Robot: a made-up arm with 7 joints.
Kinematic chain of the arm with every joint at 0, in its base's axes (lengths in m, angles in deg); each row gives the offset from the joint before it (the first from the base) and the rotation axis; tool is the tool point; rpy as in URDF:
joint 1: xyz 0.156 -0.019 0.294 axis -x
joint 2: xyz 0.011 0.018 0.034 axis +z
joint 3: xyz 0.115 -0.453 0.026 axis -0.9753 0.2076 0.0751
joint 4: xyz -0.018 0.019 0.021 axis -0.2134 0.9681 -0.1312
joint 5: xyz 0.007 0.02 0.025 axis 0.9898 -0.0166 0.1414
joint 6: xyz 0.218 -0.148 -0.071 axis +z
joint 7: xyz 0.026 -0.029 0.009 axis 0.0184 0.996 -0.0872
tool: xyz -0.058 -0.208 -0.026 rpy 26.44 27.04 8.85
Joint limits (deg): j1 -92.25..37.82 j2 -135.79..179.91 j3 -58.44..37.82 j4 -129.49..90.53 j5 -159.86..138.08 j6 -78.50..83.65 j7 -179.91..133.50
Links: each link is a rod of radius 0.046 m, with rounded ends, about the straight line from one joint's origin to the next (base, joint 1, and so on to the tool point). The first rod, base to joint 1, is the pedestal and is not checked.
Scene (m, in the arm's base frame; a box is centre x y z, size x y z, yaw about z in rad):
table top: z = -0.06
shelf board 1: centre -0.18 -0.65 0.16 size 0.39 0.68 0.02 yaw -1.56
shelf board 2: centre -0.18 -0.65 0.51 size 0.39 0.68 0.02 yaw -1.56
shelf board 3: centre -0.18 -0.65 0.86 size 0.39 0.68 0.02 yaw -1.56
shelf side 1: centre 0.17 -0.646 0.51 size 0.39 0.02 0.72 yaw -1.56
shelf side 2: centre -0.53 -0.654 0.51 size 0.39 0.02 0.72 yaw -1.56
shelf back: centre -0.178 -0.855 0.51 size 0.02 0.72 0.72 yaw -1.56
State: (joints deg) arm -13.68 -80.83 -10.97 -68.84 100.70 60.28 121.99
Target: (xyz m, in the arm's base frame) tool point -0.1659 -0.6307 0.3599
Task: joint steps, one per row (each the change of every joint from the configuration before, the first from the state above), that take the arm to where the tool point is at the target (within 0.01 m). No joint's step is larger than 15 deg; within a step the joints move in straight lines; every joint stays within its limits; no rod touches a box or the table.
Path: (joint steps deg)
1: 4.84 -12.05 8.12 0.16 3.35 -2.68 -1.19
2: 4.85 -12.04 8.13 0.15 3.35 -2.68 -1.20
3: 4.84 -12.05 8.12 0.16 3.34 -2.68 -1.19
4: -11.58 -7.13 5.83 3.83 5.46 -10.67 -3.50
5: -11.58 -7.14 5.83 3.82 5.46 -10.66 -3.51
6: -3.17 14.89 -11.02 1.96 -8.84 7.74 2.93
7: -3.16 14.89 -11.03 1.95 -8.85 7.74 2.94
8: -3.17 14.89 -11.02 1.95 -8.84 7.75 2.93

